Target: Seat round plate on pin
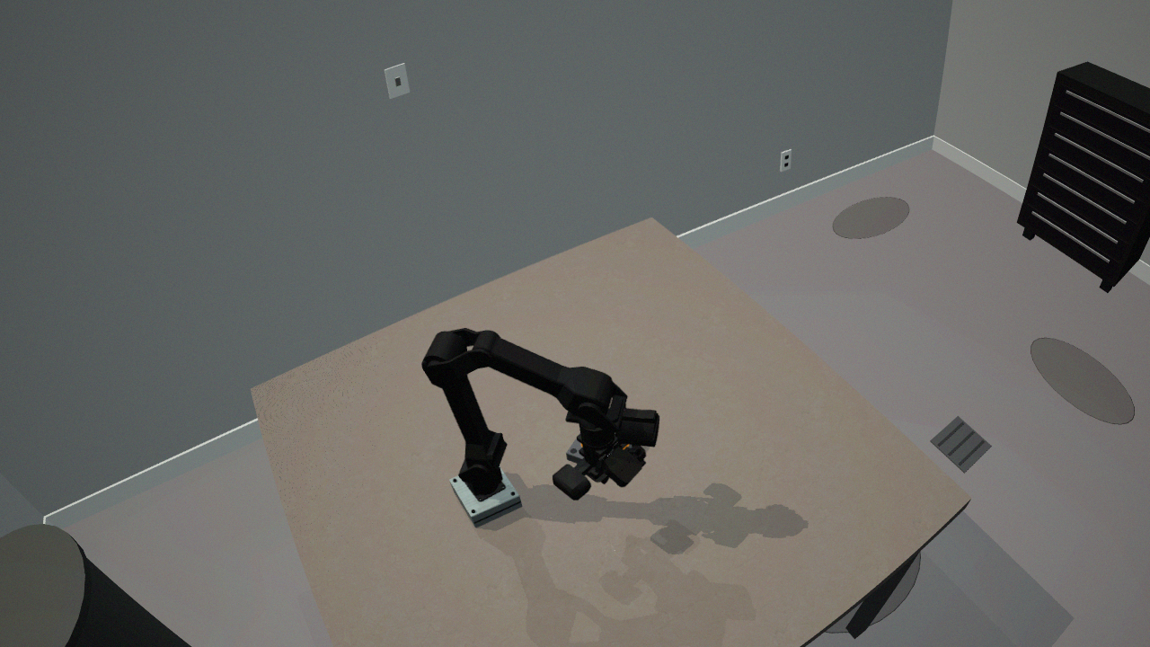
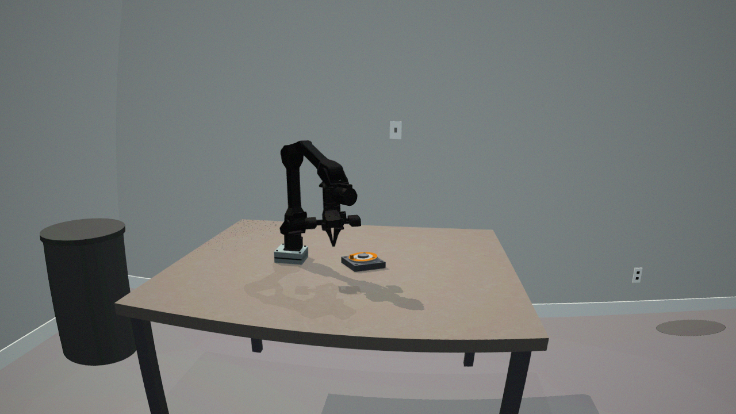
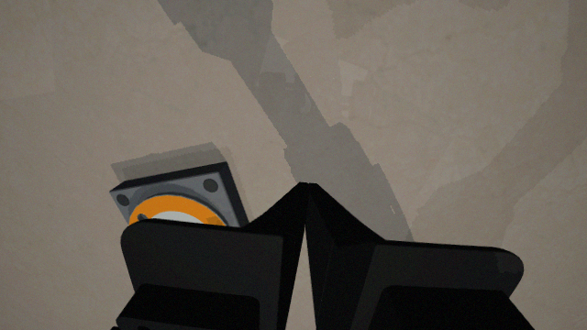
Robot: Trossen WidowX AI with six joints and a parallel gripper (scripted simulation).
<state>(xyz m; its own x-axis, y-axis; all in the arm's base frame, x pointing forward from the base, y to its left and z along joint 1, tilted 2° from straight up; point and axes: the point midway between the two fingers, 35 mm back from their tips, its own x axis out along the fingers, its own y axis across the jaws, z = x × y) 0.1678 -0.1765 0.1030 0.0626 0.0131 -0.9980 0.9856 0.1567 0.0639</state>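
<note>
Now: gripper tip 13 cm to the right of the square grey base, 10 cm short of it and 8 cm above it.
</note>
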